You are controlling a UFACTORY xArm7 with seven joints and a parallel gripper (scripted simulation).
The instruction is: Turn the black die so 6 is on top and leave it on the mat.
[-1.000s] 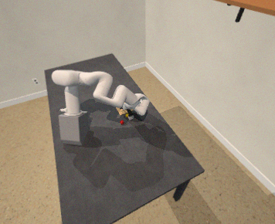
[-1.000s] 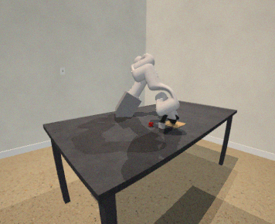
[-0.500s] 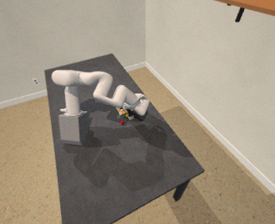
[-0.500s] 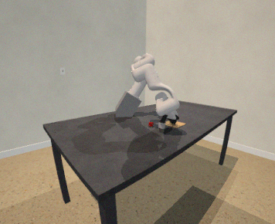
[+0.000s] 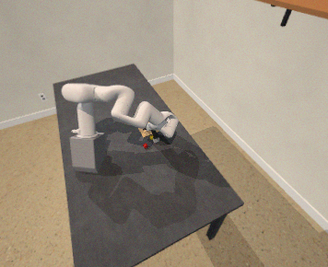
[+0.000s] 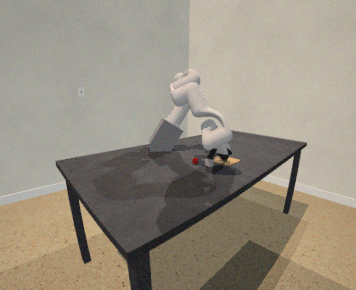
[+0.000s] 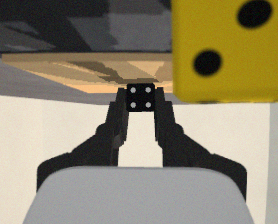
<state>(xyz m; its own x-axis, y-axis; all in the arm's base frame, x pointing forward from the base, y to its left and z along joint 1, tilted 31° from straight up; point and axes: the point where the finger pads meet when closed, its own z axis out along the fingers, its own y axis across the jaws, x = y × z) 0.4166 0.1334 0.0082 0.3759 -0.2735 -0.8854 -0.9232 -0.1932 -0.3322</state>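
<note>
The black die is 2 cm below my hand and 1 cm to the left of it. Also, from my hand: yellow die: 9 cm to the right, 2 cm below, 1 cm ahead; then red die: 16 cm to the right, 5 cm behind, 2 cm below; then mat: 3 cm below, 1 cm to the left.
</note>
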